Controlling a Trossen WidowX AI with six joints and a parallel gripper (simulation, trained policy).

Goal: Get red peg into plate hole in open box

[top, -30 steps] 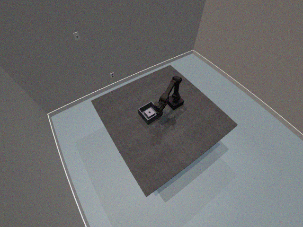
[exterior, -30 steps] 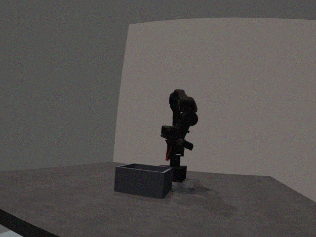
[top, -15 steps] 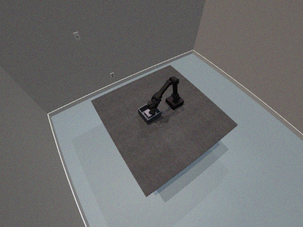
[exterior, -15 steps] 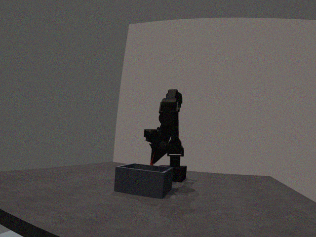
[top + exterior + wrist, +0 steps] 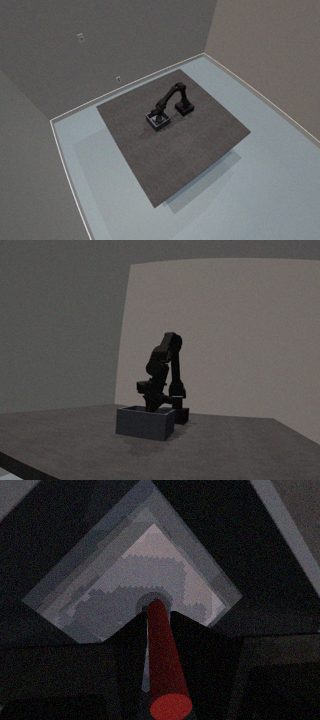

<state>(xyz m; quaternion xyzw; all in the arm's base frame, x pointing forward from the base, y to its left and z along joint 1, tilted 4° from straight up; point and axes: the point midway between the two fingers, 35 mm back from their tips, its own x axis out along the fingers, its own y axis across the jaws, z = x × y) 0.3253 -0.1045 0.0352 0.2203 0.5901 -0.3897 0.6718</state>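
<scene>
The red peg is 20 mm above my gripper tip. From my gripper tip the other things lie so: plate: 30 mm below; box: 50 mm below.
</scene>
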